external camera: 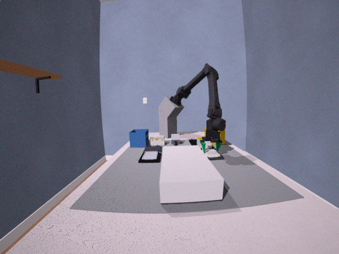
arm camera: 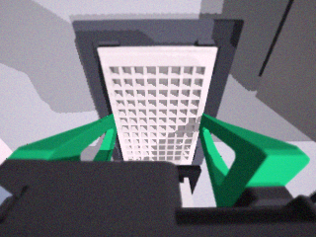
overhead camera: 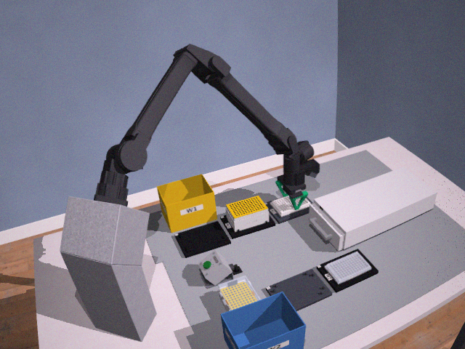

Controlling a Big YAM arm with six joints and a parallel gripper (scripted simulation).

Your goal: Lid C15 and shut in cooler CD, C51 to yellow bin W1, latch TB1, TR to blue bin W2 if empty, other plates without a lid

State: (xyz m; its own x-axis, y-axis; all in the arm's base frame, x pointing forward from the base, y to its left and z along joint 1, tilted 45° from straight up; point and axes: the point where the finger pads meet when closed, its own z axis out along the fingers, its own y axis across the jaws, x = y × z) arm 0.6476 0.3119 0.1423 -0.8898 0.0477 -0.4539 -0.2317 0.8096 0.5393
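Right now my hand is 1 cm above the white assay plate. The rest, counted from my hand: N1 label (7 cm behind, 2 cm to the right, 2 cm below); then clear plate lid (16 cm to the right, 16 cm ahead); then tip rack TR (18 cm behind, 5 cm to the right, 3 cm above).
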